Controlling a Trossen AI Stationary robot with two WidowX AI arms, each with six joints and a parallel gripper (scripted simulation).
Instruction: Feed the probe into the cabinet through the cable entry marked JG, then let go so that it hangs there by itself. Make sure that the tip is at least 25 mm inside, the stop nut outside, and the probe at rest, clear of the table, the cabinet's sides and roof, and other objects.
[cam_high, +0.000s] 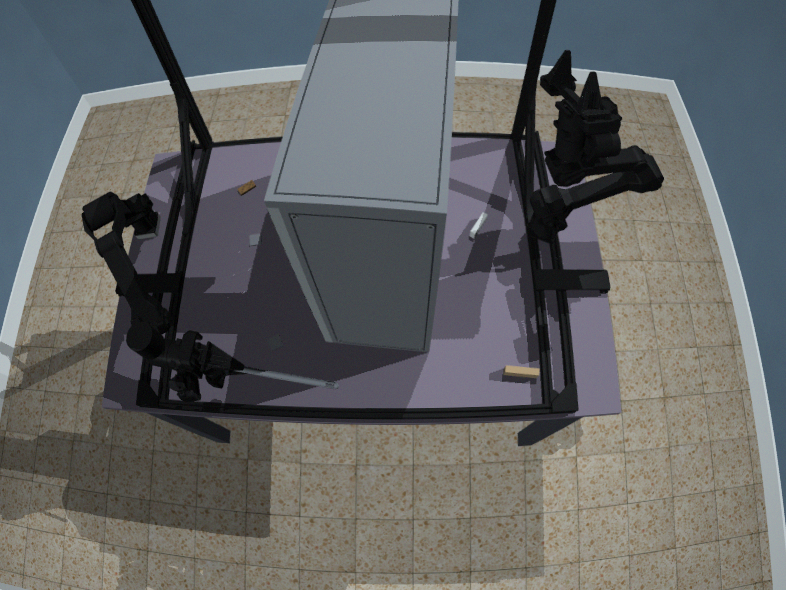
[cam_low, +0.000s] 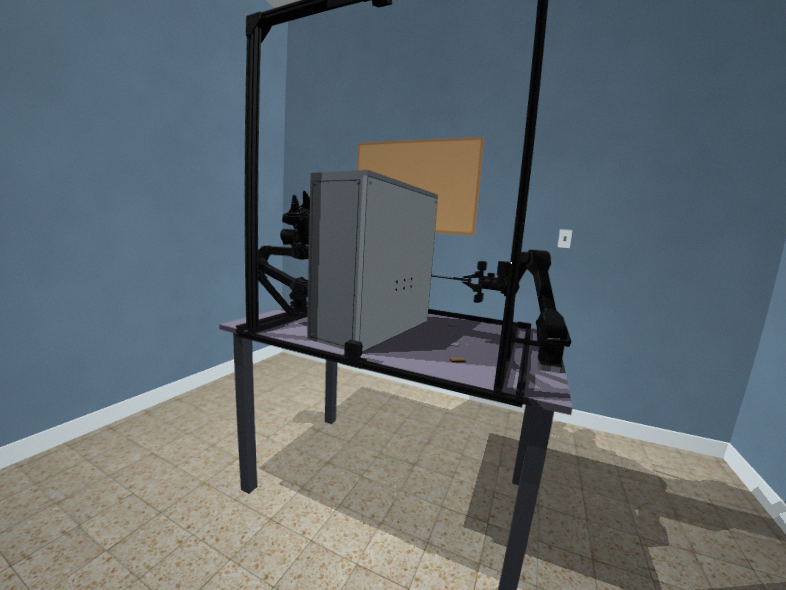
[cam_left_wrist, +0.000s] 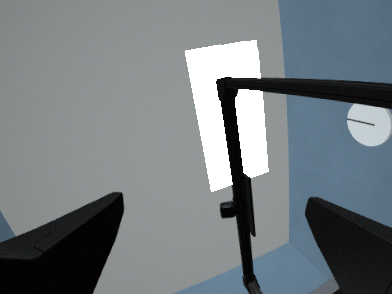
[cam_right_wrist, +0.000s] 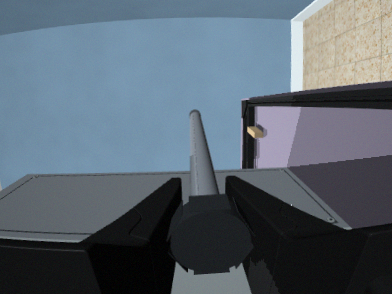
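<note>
Right now the JG mark is 440 mm to the right of my left hand, 320 mm below it and 170 mm ahead of it. From my left hand the other things lie so: wooden block (480 mm below, 390 mm ahead, 40 mm to the right); probe (510 mm to the right, 460 mm ahead, 300 mm below); white block (480 mm below, 130 mm to the right, 30 mm ahead).
The probe lies 10 mm ahead of my right hand and 100 mm to the left of it. The rest, counted from my right hand: wooden block: 60 mm behind, 570 mm to the left, 180 mm below; white block: 420 mm behind, 490 mm to the left, 180 mm below; JG mark: 280 mm behind, 170 mm to the left, 20 mm below.
</note>
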